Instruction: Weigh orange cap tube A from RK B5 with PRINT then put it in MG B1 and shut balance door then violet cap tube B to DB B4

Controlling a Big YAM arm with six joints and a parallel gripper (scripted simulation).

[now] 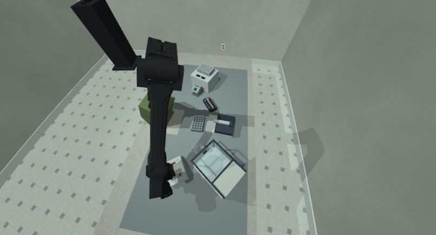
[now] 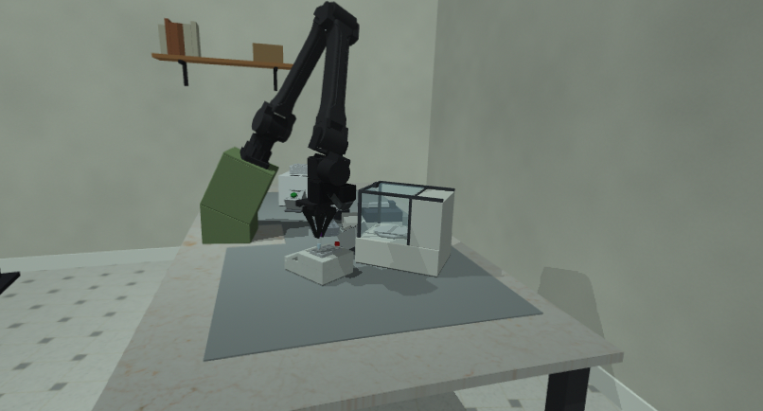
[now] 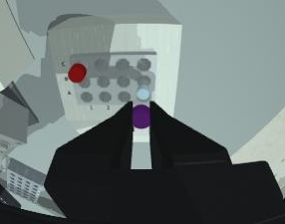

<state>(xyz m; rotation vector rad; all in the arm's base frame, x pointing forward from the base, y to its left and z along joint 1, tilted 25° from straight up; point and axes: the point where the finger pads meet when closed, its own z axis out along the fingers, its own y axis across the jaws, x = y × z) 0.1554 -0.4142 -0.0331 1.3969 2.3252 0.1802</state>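
The tube B lies 2 cm below my hand. Round my hand: red-capped tube (5 cm ahead, 1 cm to the left, 5 cm below); balance pan (24 cm ahead, 7 cm to the left, 4 cm below); dry block DB (1 cm ahead, 3 cm to the left, 8 cm below).
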